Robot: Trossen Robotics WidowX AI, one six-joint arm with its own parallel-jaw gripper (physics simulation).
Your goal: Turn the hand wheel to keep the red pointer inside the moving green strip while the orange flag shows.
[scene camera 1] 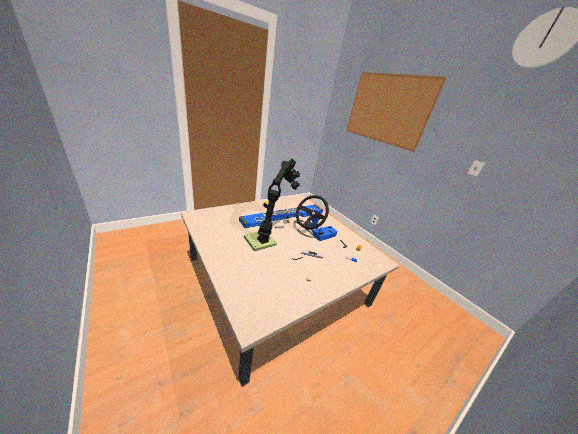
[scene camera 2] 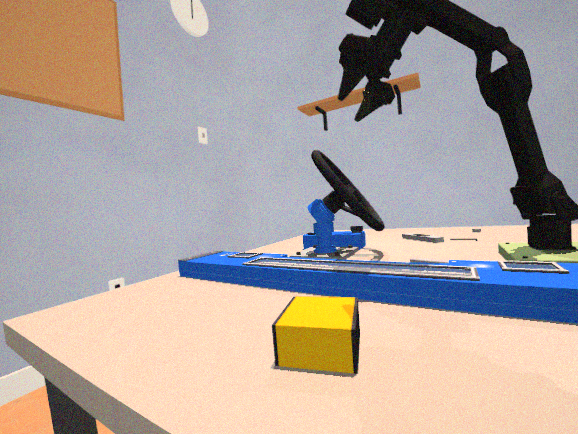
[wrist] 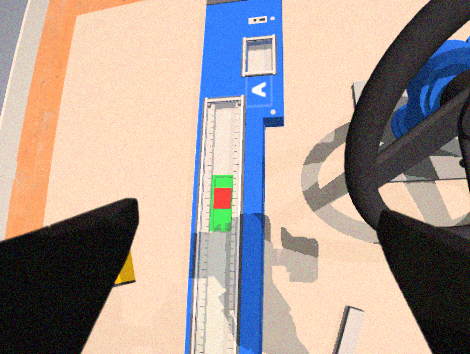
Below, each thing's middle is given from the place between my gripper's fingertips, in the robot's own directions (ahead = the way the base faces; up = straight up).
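Going by their middles, the black hand wheel (scene camera 2: 345, 192) is the nearest to my hand of the things named here. My hand is 70 mm short of the wheel, 210 mm to the left of it and 150 mm above it. Then there is the yellow block (scene camera 2: 321, 333), which is 30 mm behind my hand, 290 mm to the left of it and 320 mm below it.
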